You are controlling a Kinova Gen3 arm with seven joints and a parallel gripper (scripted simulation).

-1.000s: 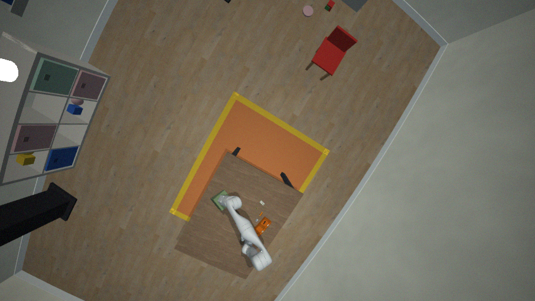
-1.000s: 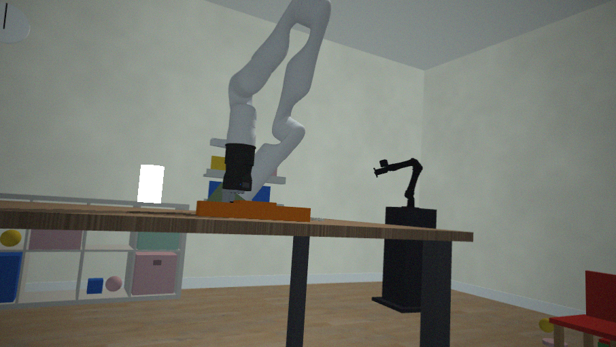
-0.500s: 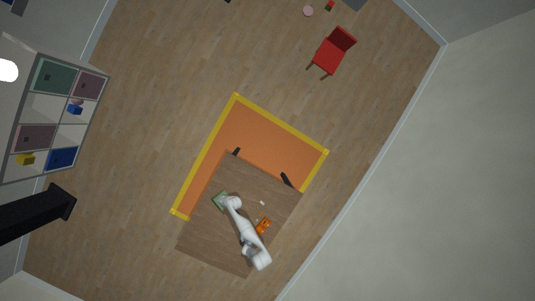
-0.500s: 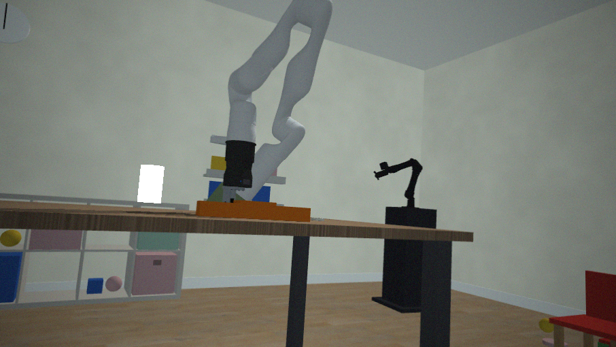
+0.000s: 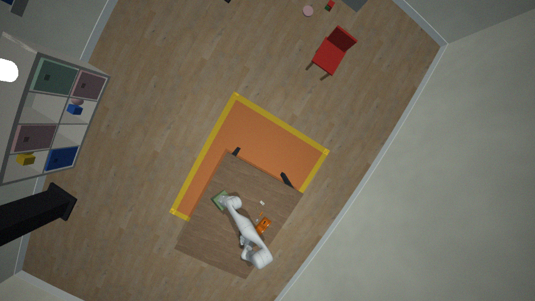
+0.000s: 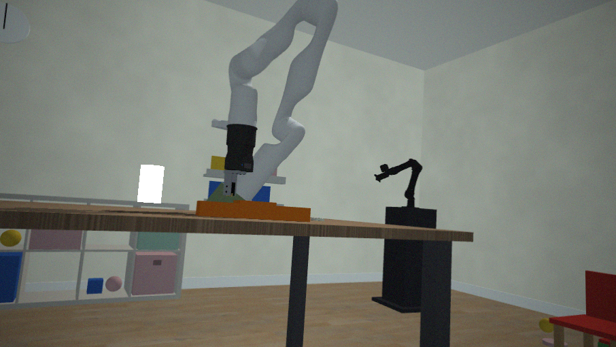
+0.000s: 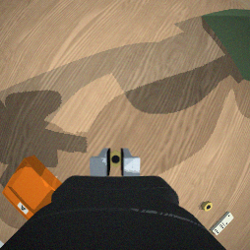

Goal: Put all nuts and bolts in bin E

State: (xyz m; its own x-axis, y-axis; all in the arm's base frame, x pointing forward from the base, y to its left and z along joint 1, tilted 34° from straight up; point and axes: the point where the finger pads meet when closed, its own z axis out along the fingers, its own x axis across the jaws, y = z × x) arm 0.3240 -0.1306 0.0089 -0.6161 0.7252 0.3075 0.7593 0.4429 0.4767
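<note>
Right now my hand is 130 mm short of the dark bolt, 110 mm to the right of it and 60 mm above it. Round my hand: orange marker (50 mm ahead, 160 mm to the left, 60 mm below); then orange bin (140 mm ahead, 30 mm to the left, 50 mm below); then white sharpener-like piece (60 mm ahead, 80 mm to the left, 60 mm below).
</note>
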